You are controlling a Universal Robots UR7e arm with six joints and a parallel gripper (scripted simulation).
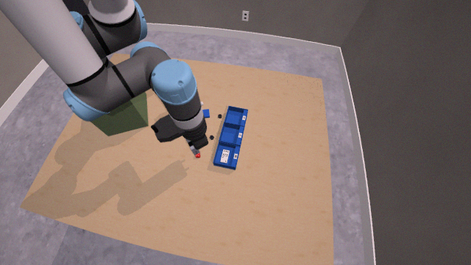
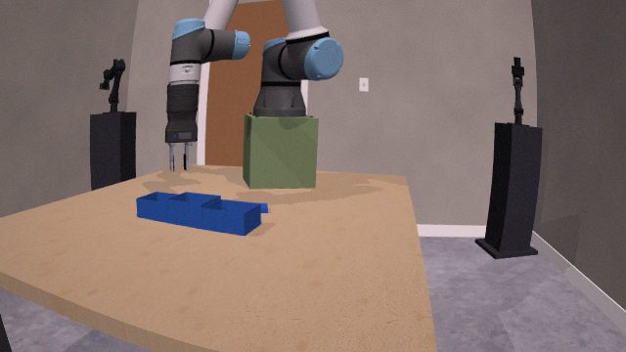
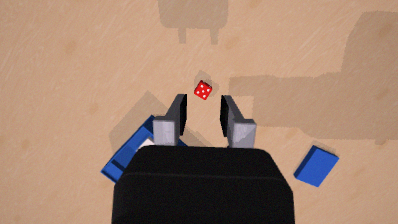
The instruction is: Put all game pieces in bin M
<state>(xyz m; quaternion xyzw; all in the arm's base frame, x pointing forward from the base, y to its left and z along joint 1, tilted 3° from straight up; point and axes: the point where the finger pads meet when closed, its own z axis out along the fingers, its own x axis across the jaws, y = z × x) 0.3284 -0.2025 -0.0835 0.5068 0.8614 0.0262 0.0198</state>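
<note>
My hand is 9 cm above the red die. Also, from my hand: blue three-part bin 13 cm ahead, 7 cm to the left, 7 cm below; then flat blue tile 19 cm to the left, 9 cm below, 1 cm ahead; then white domino 10 cm ahead, 8 cm below, 1 cm to the right.
</note>
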